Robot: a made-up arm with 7 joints.
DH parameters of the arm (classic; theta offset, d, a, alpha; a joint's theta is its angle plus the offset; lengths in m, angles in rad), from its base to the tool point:
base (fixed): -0.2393 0 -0.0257 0
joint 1: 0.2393 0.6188 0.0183 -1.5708
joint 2: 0 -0.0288 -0.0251 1.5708
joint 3: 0 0.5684 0.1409 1.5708
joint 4: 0 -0.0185 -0.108 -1.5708
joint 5: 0 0.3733 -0.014 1.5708
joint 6: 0 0.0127 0.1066 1.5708
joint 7: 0 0.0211 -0.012 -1.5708
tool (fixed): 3.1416 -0.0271 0 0
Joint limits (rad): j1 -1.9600..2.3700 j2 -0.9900..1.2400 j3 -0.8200..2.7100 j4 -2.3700..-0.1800 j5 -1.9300..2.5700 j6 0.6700..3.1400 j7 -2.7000..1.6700
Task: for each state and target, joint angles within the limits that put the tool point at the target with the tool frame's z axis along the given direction. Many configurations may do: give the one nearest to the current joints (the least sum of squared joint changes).
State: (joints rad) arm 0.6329 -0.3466 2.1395 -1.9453 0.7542 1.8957 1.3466
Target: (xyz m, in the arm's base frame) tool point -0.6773 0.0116 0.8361 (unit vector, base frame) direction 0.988 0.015 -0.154
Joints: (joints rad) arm 0.7757 -0.3637 2.2453 -2.2852 1.1123 2.2533 0.5882
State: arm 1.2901 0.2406 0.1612 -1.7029 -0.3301 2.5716 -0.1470
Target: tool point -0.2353 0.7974 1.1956 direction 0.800 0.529 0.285
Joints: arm 1.5764 0.4610 0.3786 -1.2851 -0.2667 2.5084 -0.2714
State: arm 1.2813 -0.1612 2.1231 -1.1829 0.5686 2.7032 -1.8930
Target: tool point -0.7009 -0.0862 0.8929 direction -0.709 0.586 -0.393
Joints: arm 0.8673 -0.4168 2.2078 -2.0298 0.9140 1.9458 -1.3617
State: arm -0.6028 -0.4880 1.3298 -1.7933 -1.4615 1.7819 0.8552
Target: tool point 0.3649 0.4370 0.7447 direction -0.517 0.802 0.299
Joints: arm -1.1710 -0.9900 1.6133 -2.3677 -1.8288 1.4169 0.9198
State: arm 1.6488 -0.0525 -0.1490 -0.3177 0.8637 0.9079 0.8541
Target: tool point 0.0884 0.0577 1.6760 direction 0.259 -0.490 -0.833
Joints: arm 1.4619 -0.2239 -0.4782 -0.4960 0.8082 1.0892 1.1921
